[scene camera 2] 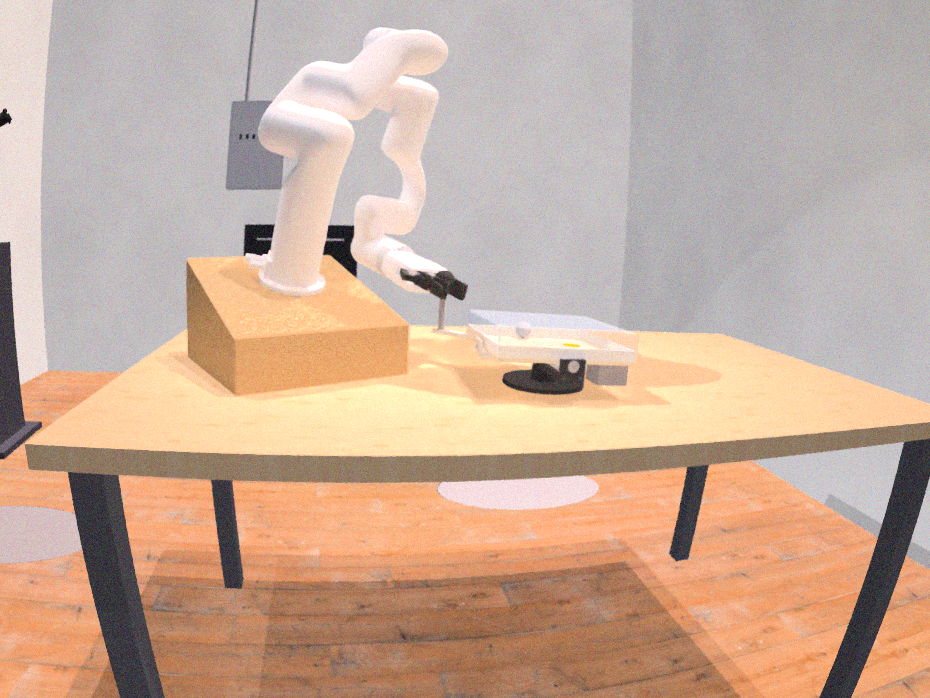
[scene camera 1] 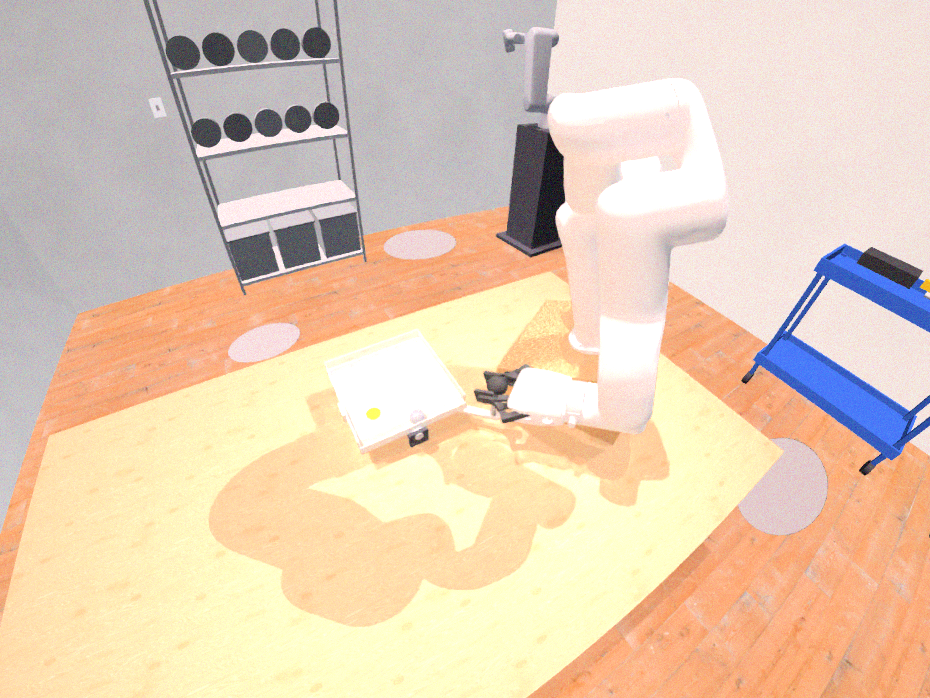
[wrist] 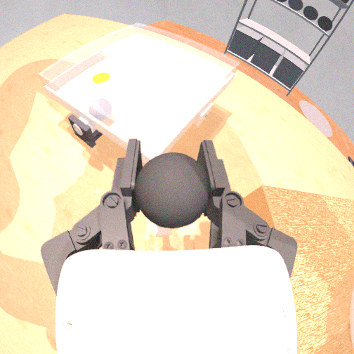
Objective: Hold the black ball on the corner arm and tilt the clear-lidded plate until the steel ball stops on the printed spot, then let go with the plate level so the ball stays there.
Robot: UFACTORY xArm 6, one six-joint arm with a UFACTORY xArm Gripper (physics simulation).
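Note:
My gripper [scene camera 1: 484, 386] [scene camera 2: 450, 284] [wrist: 169, 153] is shut on the black ball [scene camera 1: 496, 383] [wrist: 172, 190], which sits between both fingers. In scene camera 2 a thin post [scene camera 2: 441, 312] stands below the fingers, on the corner arm [scene camera 1: 480, 411]. The clear-lidded plate [scene camera 1: 398, 375] [scene camera 2: 525, 351] [wrist: 155, 85] looks slightly tilted. The steel ball [scene camera 1: 417, 416] [scene camera 2: 523, 329] [wrist: 100, 108] is inside, near the plate's edge above the black bracket. It lies apart from the yellow printed spot [scene camera 1: 373, 413] [scene camera 2: 571, 344] [wrist: 101, 77], on the gripper's side of it.
A black round base [scene camera 2: 540, 383] and bracket [scene camera 1: 418, 436] [wrist: 82, 131] are under the plate. A grey block [scene camera 2: 609, 374] sits beside the base. My arm stands on a sloped wooden block [scene camera 2: 323, 353] [wrist: 310, 245] on the table [scene camera 2: 360, 424]. A blue cart [scene camera 1: 833, 383] stands beyond the table.

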